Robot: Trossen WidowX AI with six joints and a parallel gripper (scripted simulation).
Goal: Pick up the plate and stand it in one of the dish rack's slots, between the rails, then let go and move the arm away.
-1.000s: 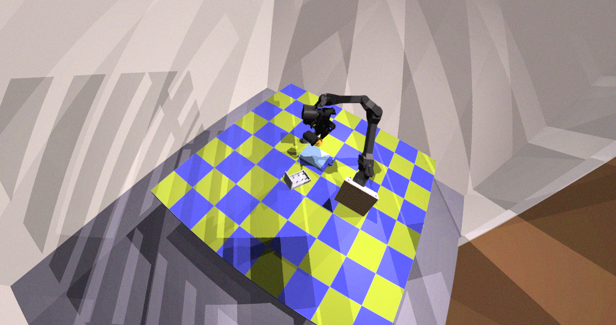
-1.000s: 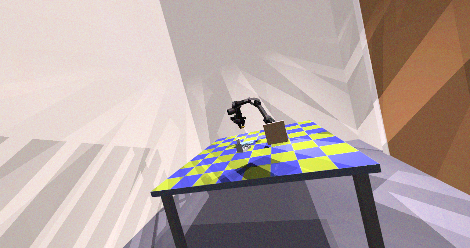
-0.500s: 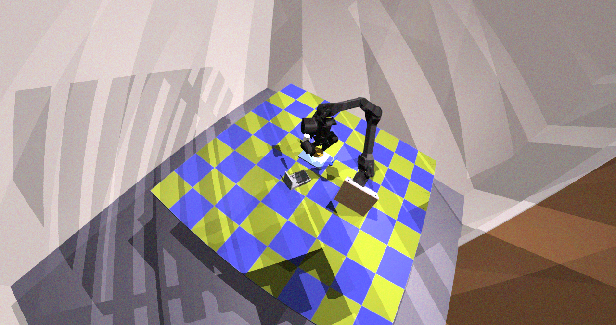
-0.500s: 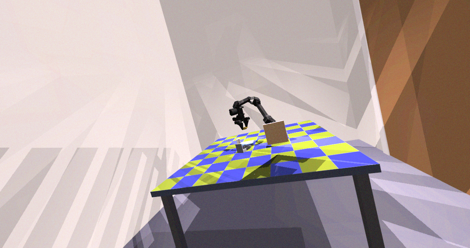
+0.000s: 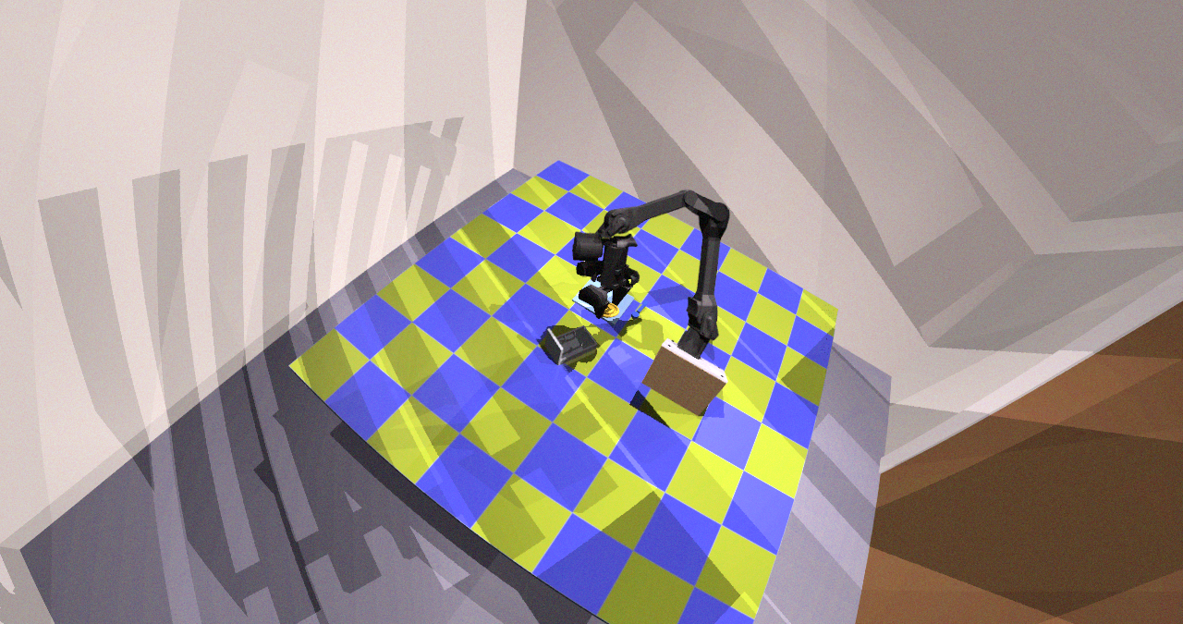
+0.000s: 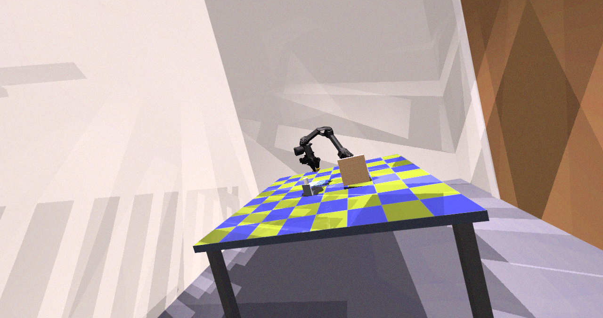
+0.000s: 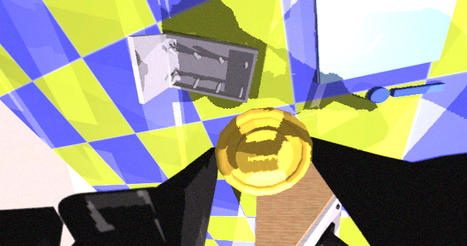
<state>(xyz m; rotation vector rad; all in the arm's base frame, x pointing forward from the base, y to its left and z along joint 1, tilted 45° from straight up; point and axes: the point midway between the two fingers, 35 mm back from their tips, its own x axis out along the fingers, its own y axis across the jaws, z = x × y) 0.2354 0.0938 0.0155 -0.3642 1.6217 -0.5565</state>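
The dish rack lies 11 cm below my gripper tip, 7 cm to the left of it and 4 cm ahead of it. Round my gripper tip: plate (1 cm above); blue bar (18 cm to the right, 13 cm below, 3 cm behind).
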